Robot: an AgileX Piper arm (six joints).
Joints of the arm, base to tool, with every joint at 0 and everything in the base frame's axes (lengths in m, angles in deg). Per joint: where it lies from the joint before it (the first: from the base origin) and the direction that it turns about. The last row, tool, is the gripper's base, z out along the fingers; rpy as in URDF.
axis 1: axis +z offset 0 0 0.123
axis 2: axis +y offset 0 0 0
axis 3: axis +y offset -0.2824 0 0.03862
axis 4: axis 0.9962 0 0.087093 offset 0.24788 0 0.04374
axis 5: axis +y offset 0 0 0
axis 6: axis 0.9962 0 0.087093 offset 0.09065 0 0.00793
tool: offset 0 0 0 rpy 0 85 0
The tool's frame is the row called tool.
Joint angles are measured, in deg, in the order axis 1, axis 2, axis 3, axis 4, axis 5, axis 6. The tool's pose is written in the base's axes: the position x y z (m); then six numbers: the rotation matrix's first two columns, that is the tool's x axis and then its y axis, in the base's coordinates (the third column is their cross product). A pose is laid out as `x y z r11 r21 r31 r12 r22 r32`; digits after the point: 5 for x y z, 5 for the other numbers.
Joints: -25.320 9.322 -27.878 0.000 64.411 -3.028
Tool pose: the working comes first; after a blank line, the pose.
Where each joint sits with the arm in this pose, in the base's axes (m; each line is computed from the numbers above, not from the rounded line before):
axis 1: 0.0000 0.0000 0.1230
axis 2: 0.0000 0.0000 0.1230
axis 3: -0.2462 0.1165 0.2069
axis 4: -0.0464 0.0220 0.3272
axis 5: -0.0464 0.0220 0.3272
axis 6: 0.0158 -0.0075 0.2677
the tool: 0.0158 -0.0075 0.2677

0.01581 -0.00748 0.26768 -0.61307 0.23162 -0.75531 0.39584 0.91745 -0.03995
